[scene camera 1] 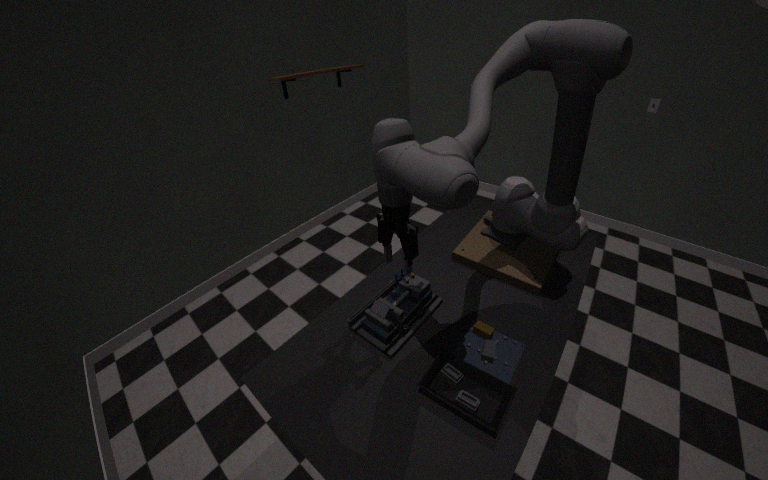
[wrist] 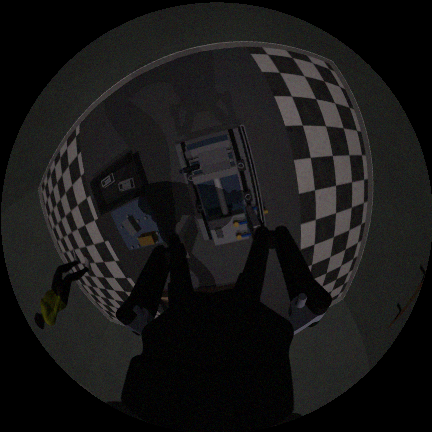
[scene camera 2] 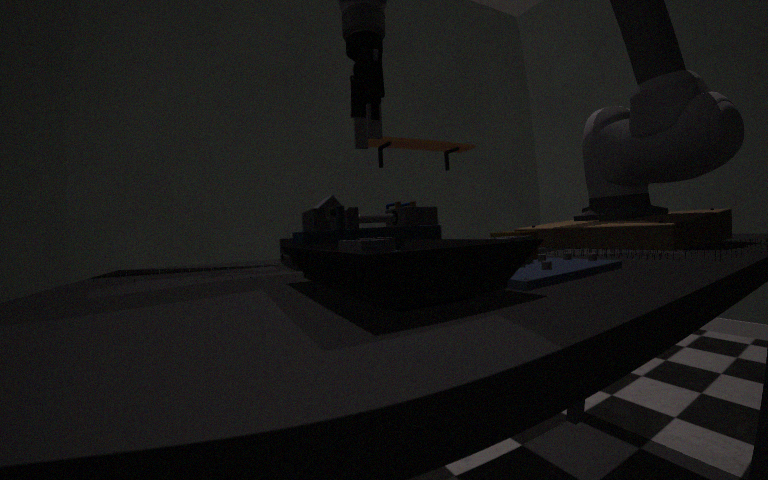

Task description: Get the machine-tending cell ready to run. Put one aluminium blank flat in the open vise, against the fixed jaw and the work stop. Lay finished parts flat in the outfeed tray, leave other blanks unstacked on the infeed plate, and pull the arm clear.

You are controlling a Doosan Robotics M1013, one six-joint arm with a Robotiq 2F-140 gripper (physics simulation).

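Places are measured from the arm's base along level axes (x up, y left, z back), in centimetres.
Where they show: gripper, fingertip midpoint: (scene camera 1: 398, 267) (wrist: 220, 219) (scene camera 2: 367, 143); arm's base at its link origin: (scene camera 1: 507, 233) (scene camera 2: 620, 217).
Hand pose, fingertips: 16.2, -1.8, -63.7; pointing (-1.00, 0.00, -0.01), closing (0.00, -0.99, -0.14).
Things, the pixels of their top centre, and the offset from my fingertips, as dx, dy, dz.
- vise at its top centre: (scene camera 2: 364, 207) (wrist: 221, 192) (scene camera 1: 396, 296) -12.3, +0.0, -1.3
- grey blank at its top centre: (scene camera 2: 506, 237) (scene camera 1: 489, 348) (wrist: 128, 227) -18.3, +31.6, +9.3
- blue infeed plate at its top centre: (scene camera 2: 512, 264) (scene camera 1: 488, 351) (wrist: 134, 225) -21.4, +31.1, +10.3
- orange block at its top centre: (scene camera 2: 513, 231) (wrist: 145, 240) (scene camera 1: 484, 327) -17.9, +25.7, +14.1
My gripper (scene camera 1: 398, 260) (scene camera 2: 368, 138) (wrist: 220, 219) is partly open and empty, pointing down above the vise (scene camera 1: 403, 328) (scene camera 2: 368, 230) (wrist: 204, 222). The vise's jaws stand apart over a blue bed, with a pale rod between them; I make out no blank there. A grey blank (scene camera 1: 489, 350) (wrist: 132, 225) lies on the blue infeed plate (scene camera 1: 514, 352) (scene camera 2: 566, 272) (wrist: 134, 207) among small pegs. Two pocketed finished parts (scene camera 1: 452, 373) (scene camera 1: 468, 400) (wrist: 107, 180) (wrist: 126, 184) lie apart and flat in the black outfeed tray (scene camera 1: 461, 417) (scene camera 2: 407, 271).
An orange block (scene camera 1: 483, 329) (wrist: 147, 239) sits at the infeed plate's edge. The arm's base stands on a wooden board (scene camera 1: 481, 254) (scene camera 2: 611, 234). An orange wall shelf (scene camera 1: 317, 72) (scene camera 2: 421, 144) is behind. A figure in yellow (wrist: 51, 306) shows in the wrist view. The views are dark.
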